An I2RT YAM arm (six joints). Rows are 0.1 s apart.
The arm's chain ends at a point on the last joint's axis. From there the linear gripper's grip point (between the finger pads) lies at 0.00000 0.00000 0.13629 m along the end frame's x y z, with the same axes.
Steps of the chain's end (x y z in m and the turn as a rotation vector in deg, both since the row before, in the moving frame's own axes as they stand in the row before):
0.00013 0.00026 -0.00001 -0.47 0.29 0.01
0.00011 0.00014 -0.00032 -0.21 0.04 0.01
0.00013 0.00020 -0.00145 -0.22 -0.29 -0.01
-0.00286 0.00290 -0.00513 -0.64 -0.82 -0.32
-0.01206 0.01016 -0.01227 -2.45 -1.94 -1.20
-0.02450 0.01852 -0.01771 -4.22 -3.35 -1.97
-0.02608 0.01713 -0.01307 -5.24 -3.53 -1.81
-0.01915 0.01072 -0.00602 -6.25 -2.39 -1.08
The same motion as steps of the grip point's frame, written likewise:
0.00082 0.00138 -0.00002 -0.47 0.29 0.01
0.00021 0.00064 -0.00032 -0.21 0.04 0.01
-0.00056 0.00072 -0.00145 -0.22 -0.29 -0.01
-0.00481 0.00443 -0.00515 -0.64 -0.82 -0.32
-0.01661 0.01603 -0.01247 -2.45 -1.94 -1.20
-0.03228 0.02868 -0.01831 -4.22 -3.35 -1.97
-0.03426 0.02970 -0.01390 -5.24 -3.53 -1.81
-0.02468 0.02561 -0.00695 -6.25 -2.39 -1.08

